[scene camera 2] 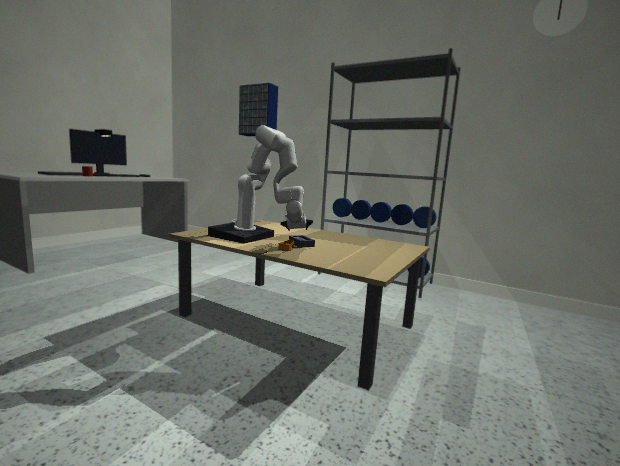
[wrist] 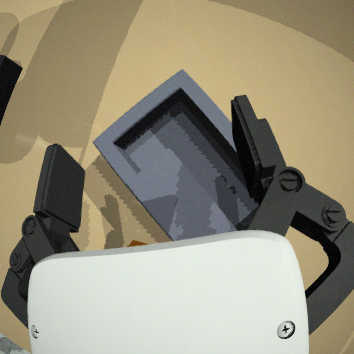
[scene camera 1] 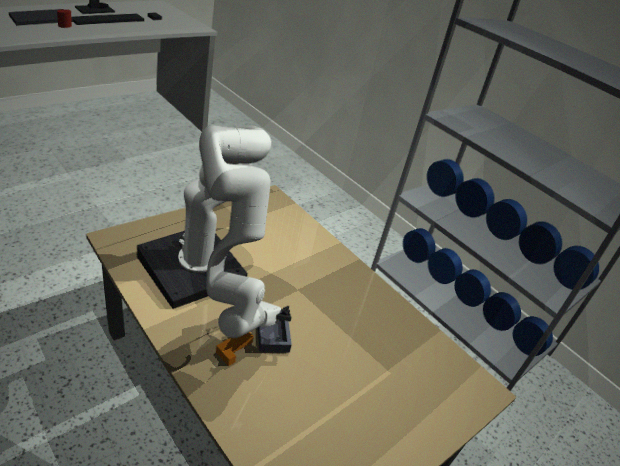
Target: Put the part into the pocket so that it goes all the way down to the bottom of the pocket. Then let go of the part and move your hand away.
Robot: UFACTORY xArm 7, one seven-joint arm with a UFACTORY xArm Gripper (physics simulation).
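Frame: origin at the arm's base, x ahead, y left, z up, level; centimetres.
Where they show: gripper, fingertip midpoint: (scene camera 2: 297,227) (wrist: 144,135) (scene camera 1: 272,306); arm's base at its link origin: (scene camera 2: 244,228) (scene camera 1: 197,258).
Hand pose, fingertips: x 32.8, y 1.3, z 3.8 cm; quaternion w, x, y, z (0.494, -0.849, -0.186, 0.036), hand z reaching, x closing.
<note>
Things, the pixels of their top centre, and the offset from my fingertips. Level surfaces: height alone.
- orange L-shaped part at its top centre: (scene camera 1: 238,343) (scene camera 2: 289,242) dy -13.9, dx +1.4, dz -5.5 cm
- block at its top centre: (wrist: 196,174) (scene camera 1: 274,326) (scene camera 2: 301,237) dy -1.4, dx +3.3, dz -4.8 cm
- wooden table at its surface level: dz -8.4 cm
The orange L-shaped part (scene camera 1: 227,353) (scene camera 2: 285,246) lies on the table beside the dark grey-blue block with the pocket. In the wrist view a small edge of the part (wrist: 138,243) shows above the white gripper body, which hides the rest. The block (scene camera 1: 275,347) (scene camera 2: 305,244) (wrist: 142,111) sits on the table. Its recessed pocket holds no part where it is visible; its near end is hidden in the wrist view. My gripper (scene camera 1: 285,313) (scene camera 2: 296,225) (wrist: 144,135) is open and empty, above the block, with its fingers wide apart.
The wooden table (scene camera 1: 340,395) (scene camera 2: 350,260) carries the arm's black base plate (scene camera 1: 172,295) (scene camera 2: 220,233). A metal shelf rack (scene camera 1: 418,135) (scene camera 2: 326,150) with blue discs stands behind the table. A desk (scene camera 1: 185,75) (scene camera 2: 165,200) with a red cup (scene camera 1: 64,18) (scene camera 2: 87,170) stands at the back left.
</note>
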